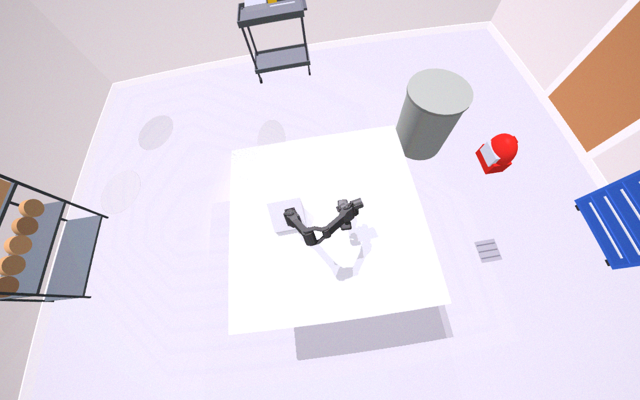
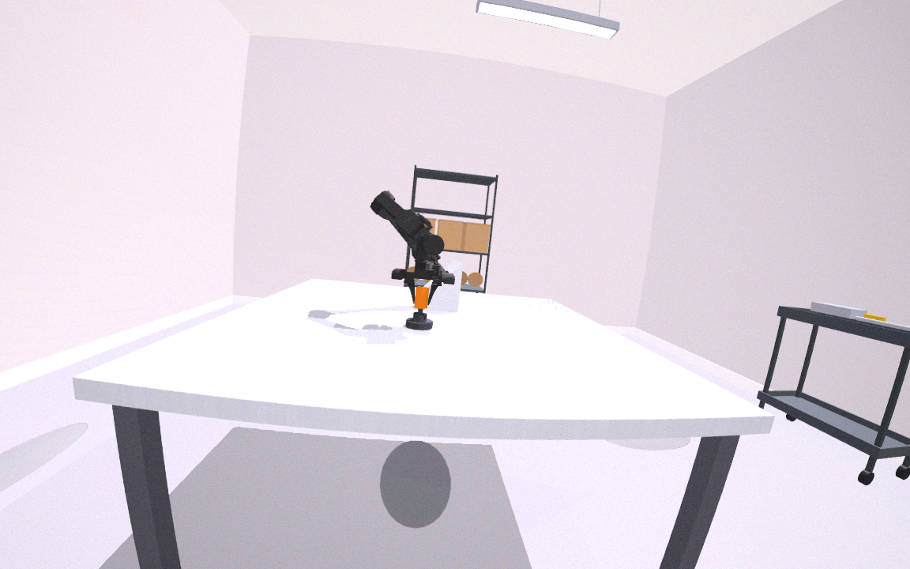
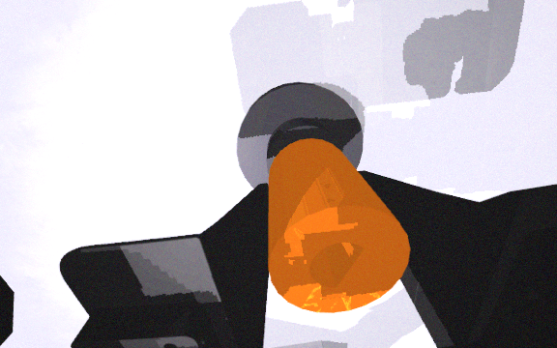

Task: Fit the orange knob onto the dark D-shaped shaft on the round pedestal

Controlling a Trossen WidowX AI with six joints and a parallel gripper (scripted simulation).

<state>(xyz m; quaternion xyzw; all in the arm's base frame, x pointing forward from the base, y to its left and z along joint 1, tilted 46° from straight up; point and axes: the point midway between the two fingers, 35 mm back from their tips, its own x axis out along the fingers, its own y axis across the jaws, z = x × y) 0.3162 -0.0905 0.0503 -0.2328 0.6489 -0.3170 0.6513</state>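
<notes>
The orange knob lies 2 cm above my gripper tip. Also, from my gripper tip: dark round pedestal 4 cm below.
</notes>
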